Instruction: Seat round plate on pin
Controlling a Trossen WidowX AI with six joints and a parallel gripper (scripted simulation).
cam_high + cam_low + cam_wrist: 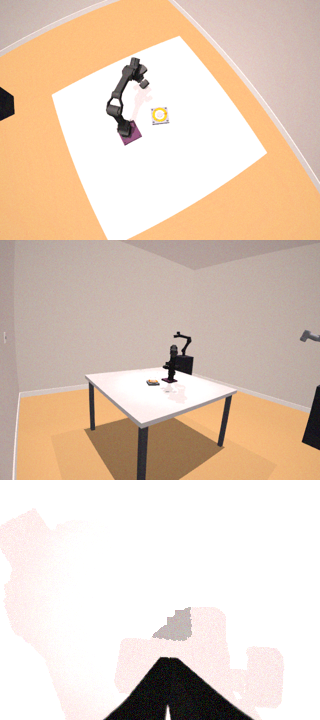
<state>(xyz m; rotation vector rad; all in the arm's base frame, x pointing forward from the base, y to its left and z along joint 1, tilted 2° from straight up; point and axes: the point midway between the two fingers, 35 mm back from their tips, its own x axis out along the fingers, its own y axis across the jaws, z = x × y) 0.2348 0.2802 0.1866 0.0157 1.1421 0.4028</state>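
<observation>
Now: the grey square base 3 cm ahead of my gripper tip, 26 cm to the right of it and 14 cm below it.
</observation>
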